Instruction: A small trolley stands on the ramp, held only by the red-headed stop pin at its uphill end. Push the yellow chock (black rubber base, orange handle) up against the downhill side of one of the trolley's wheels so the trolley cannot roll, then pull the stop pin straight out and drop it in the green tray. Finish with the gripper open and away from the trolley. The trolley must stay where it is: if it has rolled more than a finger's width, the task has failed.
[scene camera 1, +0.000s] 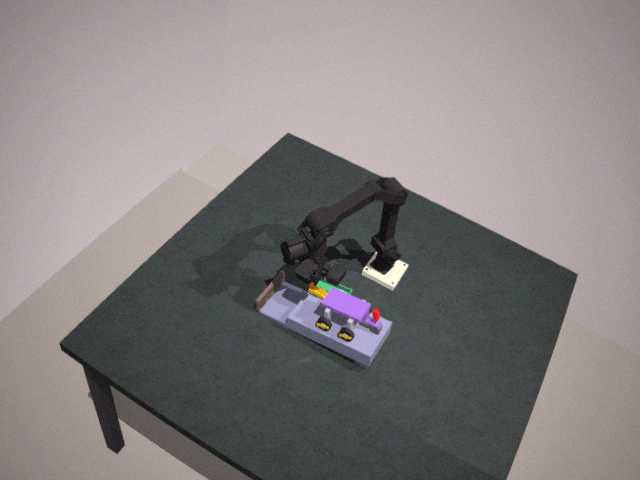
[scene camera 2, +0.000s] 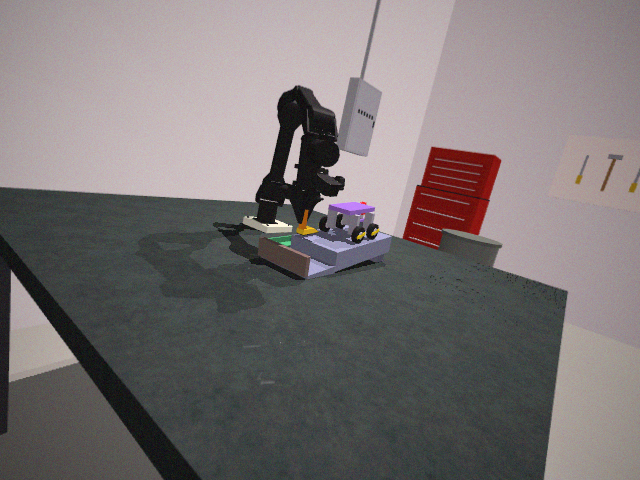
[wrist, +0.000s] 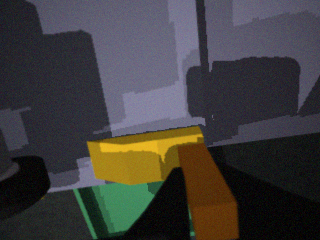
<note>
The gripper (scene camera 2: 302, 223) carries a yellow chock. Also in view: a trolley (scene camera 2: 351, 211), a brown end wall (scene camera 2: 295, 261), a lavender ramp (scene camera 1: 303, 319) and a green tray (wrist: 117, 204).
The trolley is seen too in scene camera 1 (scene camera 1: 336, 300). The gripper is seen too in scene camera 1 (scene camera 1: 313, 284) and in the wrist view (wrist: 196, 173). The lavender ramp is seen too in scene camera 2 (scene camera 2: 335, 247) and in the wrist view (wrist: 78, 78).
</note>
